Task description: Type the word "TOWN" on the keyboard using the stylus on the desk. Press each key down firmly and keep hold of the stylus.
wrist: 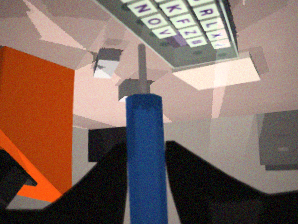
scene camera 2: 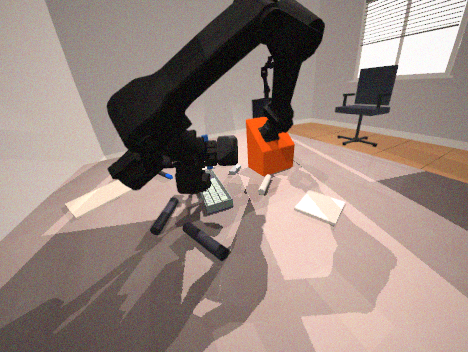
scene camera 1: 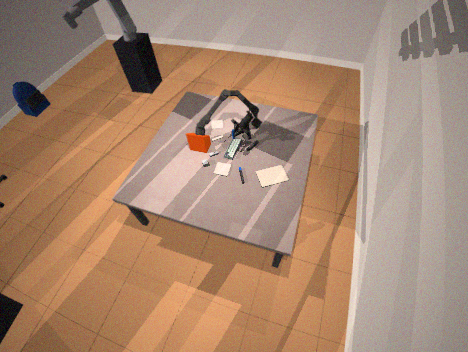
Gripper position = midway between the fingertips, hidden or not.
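You'd find a pale green keyboard guard (scene camera 2: 216,198) here, and a white pad (scene camera 2: 321,207) too, though the pad is out of frame in the wrist view. My gripper (scene camera 2: 208,159) is visible as well, and the wrist view also gives me the gripper (wrist: 145,150).
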